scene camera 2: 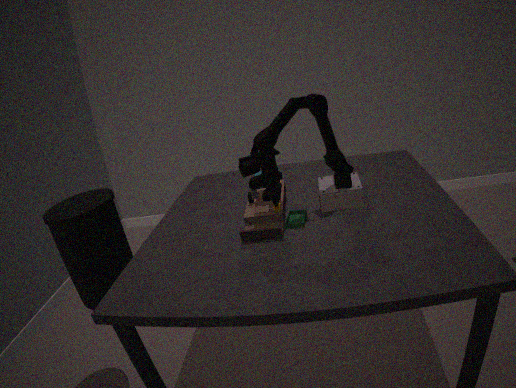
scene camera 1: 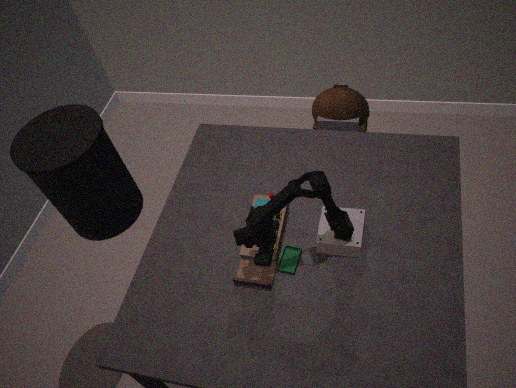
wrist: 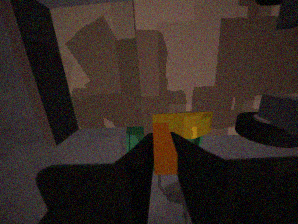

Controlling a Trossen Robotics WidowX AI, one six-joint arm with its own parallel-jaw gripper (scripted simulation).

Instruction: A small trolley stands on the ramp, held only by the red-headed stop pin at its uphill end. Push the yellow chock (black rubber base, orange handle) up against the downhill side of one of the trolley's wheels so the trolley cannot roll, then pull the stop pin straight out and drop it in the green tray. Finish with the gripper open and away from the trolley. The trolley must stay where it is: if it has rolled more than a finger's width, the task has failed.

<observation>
my gripper: holds a yellow chock [wrist: 191, 125]
</observation>
